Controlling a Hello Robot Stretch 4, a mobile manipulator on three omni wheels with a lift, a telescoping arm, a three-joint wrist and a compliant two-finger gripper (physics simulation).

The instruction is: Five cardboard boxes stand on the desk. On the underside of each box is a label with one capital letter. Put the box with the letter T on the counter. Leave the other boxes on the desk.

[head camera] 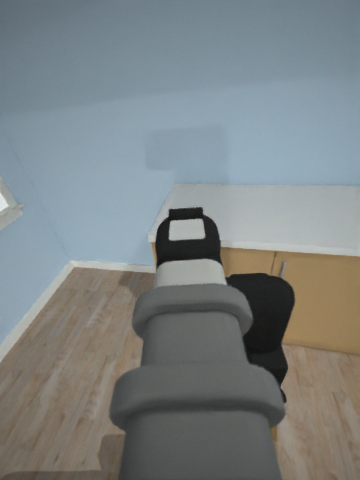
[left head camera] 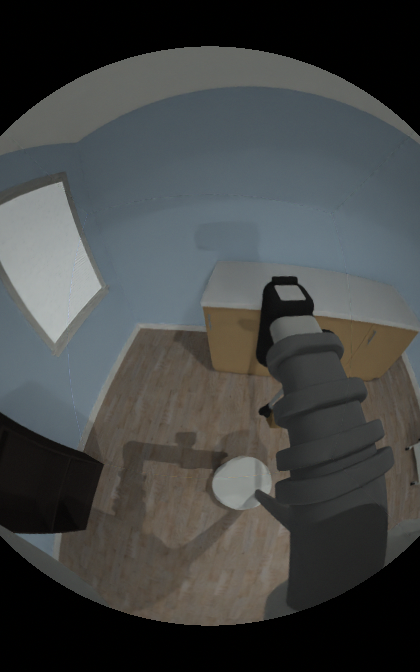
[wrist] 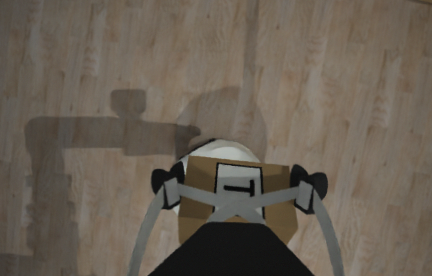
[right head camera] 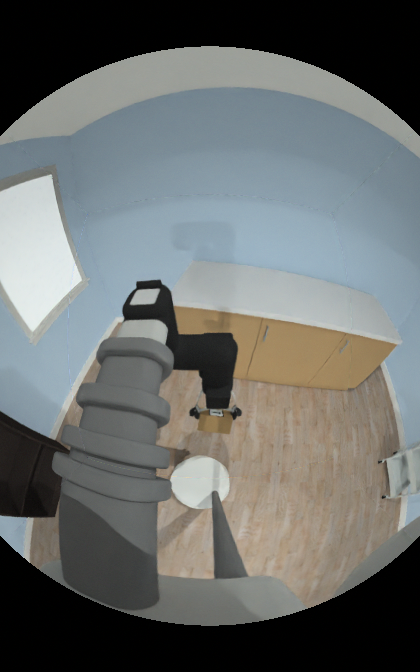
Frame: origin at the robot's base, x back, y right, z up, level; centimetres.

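Where they show: gripper, between the fingertips: (wrist: 238, 178).
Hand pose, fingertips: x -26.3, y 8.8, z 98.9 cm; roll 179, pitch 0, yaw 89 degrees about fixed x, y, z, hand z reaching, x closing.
After its pixels a point has its place.
My gripper (wrist: 238, 178) {x -26.3, y 8.8, z 98.9 cm} (right head camera: 215, 413) is shut on a brown cardboard box (wrist: 199, 172) {x -27.3, y 5.5, z 101.5 cm} (right head camera: 214, 426), with one dark fingertip on each side of it. The white label on the box face turned to the wrist camera shows the letter T lying on its side. The box is held in the air in front of the counter. The counter (head camera: 290, 212) {x -110.7, y 52.0, z 88.3 cm} (left head camera: 235, 282) (right head camera: 280, 292) has a white top over tan cupboard doors and stands against the blue wall. In the head view the arm covers part of its left end and hides the gripper. The desk and the other boxes cannot be made out.
The round white robot base (left head camera: 235, 482) (right head camera: 195, 480) stands on the wooden floor, back from the counter. A dark cabinet (left head camera: 40, 480) (right head camera: 25, 475) is at the left. Part of a white piece of furniture with dark feet (right head camera: 404, 475) shows at the right edge.
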